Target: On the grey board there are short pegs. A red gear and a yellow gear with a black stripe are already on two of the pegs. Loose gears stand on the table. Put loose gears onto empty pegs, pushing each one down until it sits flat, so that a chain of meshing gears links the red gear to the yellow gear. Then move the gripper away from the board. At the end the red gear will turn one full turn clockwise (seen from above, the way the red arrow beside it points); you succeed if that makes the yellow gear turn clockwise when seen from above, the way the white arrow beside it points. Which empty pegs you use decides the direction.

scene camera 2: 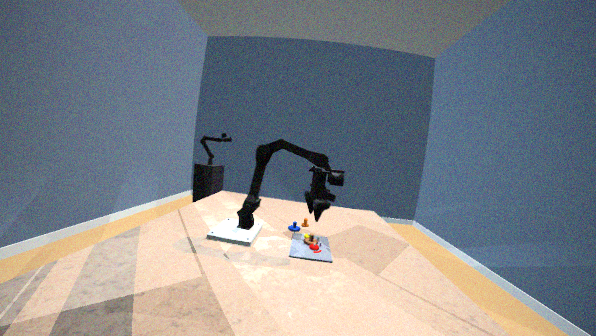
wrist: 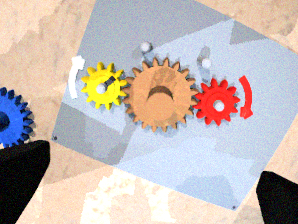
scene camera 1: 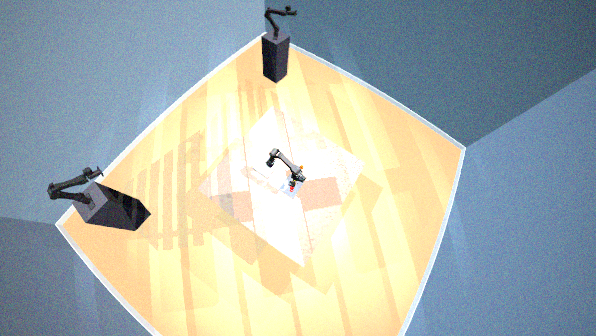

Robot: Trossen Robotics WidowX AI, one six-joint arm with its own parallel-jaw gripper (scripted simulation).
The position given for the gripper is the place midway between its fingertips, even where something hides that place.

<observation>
The gripper [scene camera 2: 313,217] is open, with nothing in its grasp. Also in view: a large brown gear [wrist: 160,96] and a red gear [wrist: 217,92].
The gripper is seen too in the wrist view [wrist: 155,168].
</observation>
